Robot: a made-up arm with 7 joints.
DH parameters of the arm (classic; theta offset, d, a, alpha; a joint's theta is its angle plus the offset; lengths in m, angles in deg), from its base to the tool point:
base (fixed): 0 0 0 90
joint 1: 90 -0.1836 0 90
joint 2: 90 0 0 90
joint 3: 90 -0.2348 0 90
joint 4: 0 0 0 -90
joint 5: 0 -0.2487 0 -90
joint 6: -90 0 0 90
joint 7: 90 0 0 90
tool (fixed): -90 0 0 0
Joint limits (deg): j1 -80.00..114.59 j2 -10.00..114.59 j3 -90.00..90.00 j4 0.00..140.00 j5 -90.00..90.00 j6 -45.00..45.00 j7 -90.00..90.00
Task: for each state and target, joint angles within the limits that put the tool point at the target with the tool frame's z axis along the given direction. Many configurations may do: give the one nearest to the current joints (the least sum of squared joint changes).
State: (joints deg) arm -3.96 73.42 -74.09 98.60 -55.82 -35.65 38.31
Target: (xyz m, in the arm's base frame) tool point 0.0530 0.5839 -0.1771 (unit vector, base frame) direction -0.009 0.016 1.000
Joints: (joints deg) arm -1.52 90.20 -71.95 48.47 -27.03 -44.97 -2.90
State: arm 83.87 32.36 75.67 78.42 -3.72 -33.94 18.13
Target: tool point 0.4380 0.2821 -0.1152 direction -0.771 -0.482 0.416
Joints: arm 75.26 -4.77 90.00 33.10 3.99 -2.02 -11.79
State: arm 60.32 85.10 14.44 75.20 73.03 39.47 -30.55
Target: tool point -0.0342 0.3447 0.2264 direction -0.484 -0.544 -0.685
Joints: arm 96.24 112.32 -12.92 109.30 81.58 45.00 -26.34
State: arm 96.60 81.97 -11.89 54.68 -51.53 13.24 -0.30
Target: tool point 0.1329 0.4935 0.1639 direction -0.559 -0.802 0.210
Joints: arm 76.87 101.61 -38.81 78.35 -36.28 9.61 57.45
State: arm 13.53 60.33 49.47 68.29 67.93 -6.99 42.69
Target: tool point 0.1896 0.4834 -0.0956 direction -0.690 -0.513 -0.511
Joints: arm 6.53 36.86 43.76 81.14 68.35 -2.34 10.80
